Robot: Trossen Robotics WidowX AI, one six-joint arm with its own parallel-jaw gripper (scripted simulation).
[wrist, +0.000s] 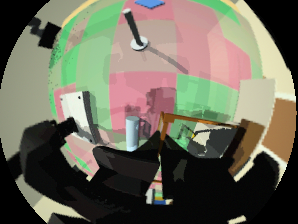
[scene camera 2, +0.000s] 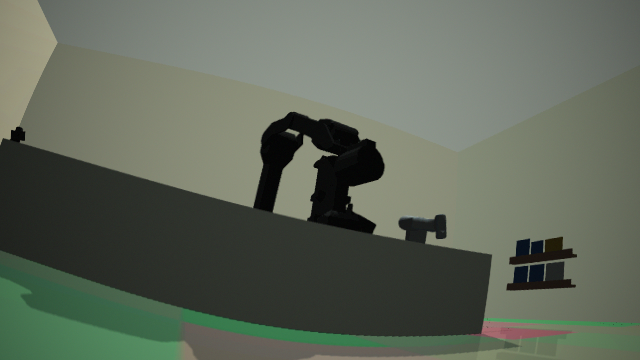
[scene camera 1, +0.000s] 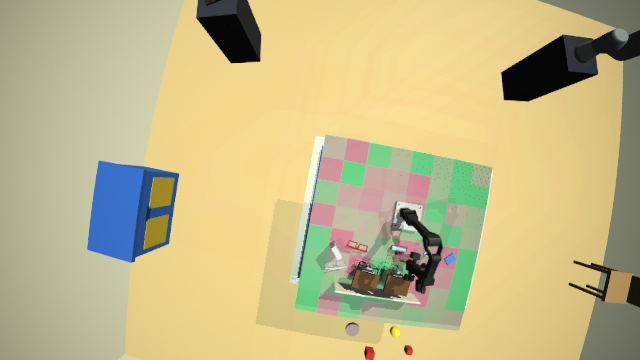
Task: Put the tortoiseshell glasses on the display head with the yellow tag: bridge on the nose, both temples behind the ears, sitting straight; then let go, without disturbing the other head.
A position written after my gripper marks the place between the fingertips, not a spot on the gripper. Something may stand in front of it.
Observation:
I see my gripper (wrist: 159,133) and a head (wrist: 208,140).

